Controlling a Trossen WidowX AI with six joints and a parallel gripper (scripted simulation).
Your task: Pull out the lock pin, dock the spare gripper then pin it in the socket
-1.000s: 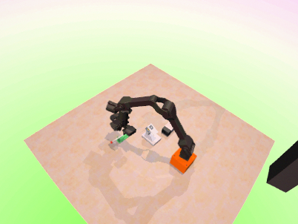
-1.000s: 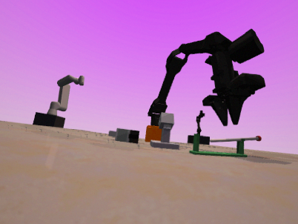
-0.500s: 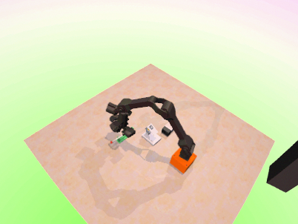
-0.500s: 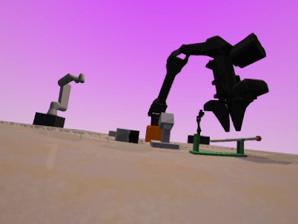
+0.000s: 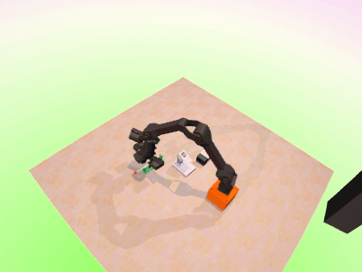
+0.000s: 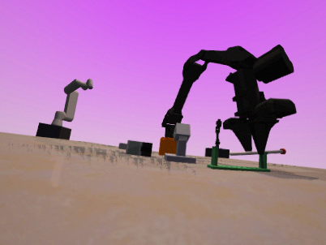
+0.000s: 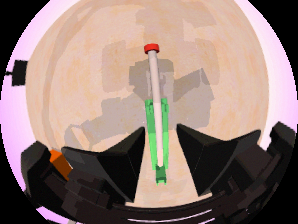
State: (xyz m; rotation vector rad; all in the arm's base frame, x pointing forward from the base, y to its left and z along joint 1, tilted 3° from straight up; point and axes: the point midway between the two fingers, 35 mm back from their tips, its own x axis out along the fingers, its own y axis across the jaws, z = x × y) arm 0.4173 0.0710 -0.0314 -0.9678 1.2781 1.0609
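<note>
My gripper tip is now 10 mm past the green cradle, 40 mm to the left of it and 10 mm above it. Also, from my gripper tip: spare gripper: 230 mm behind, 250 mm to the right, 10 mm below; grey mount: 150 mm behind, 130 mm to the right, 20 mm above.
</note>
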